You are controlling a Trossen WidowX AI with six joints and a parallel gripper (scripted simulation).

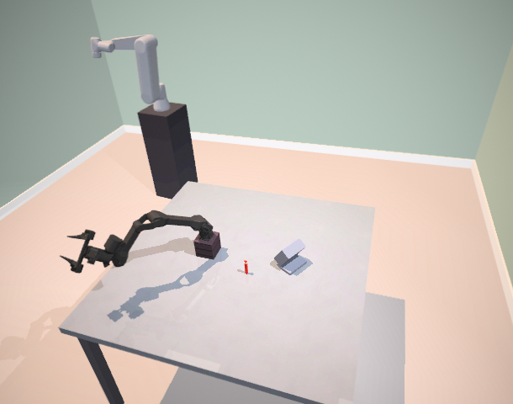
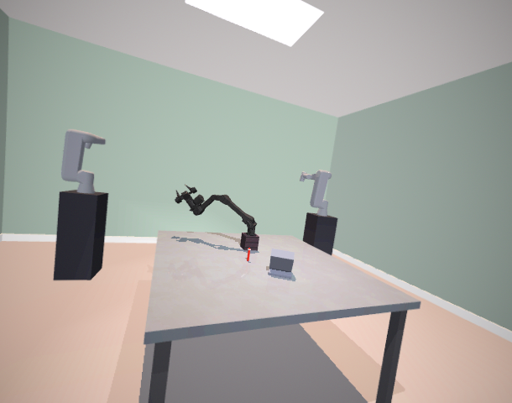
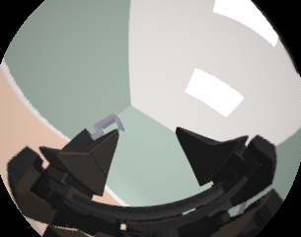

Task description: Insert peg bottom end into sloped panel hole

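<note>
Now: gripper tip 60 cm short of the red peg, 47 cm to the right of it and 33 cm above it. Also, from my gripper tip: sloped grey panel: 78 cm ahead, 62 cm to the left, 31 cm below.
</note>
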